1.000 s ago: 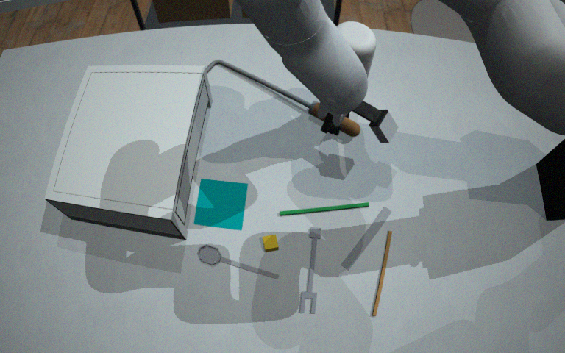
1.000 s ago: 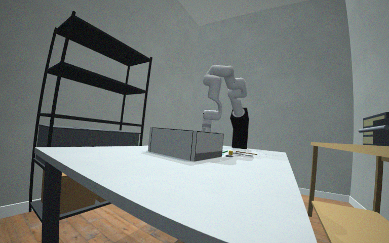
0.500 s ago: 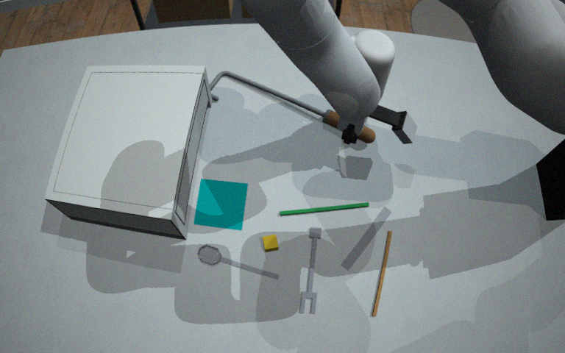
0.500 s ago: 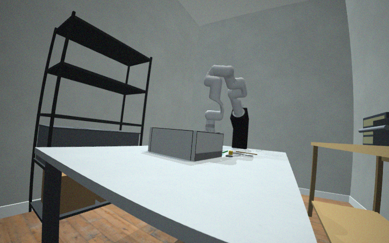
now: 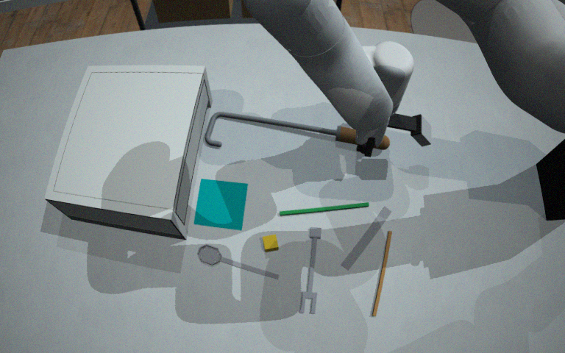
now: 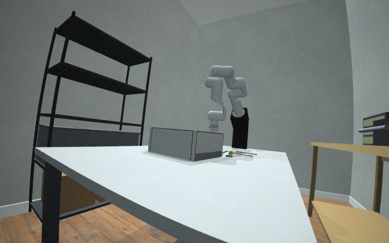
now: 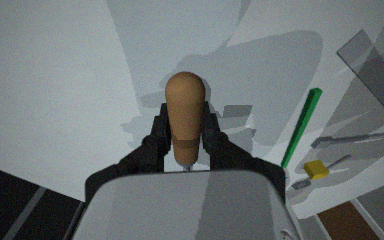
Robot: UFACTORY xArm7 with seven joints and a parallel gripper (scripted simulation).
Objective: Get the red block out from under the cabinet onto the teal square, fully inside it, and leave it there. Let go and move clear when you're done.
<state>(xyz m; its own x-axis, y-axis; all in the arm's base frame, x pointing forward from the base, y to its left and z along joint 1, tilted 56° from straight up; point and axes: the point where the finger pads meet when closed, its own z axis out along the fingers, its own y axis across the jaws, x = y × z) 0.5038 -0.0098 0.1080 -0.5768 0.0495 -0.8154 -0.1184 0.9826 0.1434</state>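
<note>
My hand is 23 cm short of the teal square, 23 cm to the right of it and 2 cm above it. The rest, counted from my hand: grey flat bar (7 cm behind, 19 cm to the left, 2 cm below); then wooden stick (12 cm behind, 25 cm to the left, 2 cm below); then green stick (3 cm ahead, 17 cm to the left, 2 cm below).
</note>
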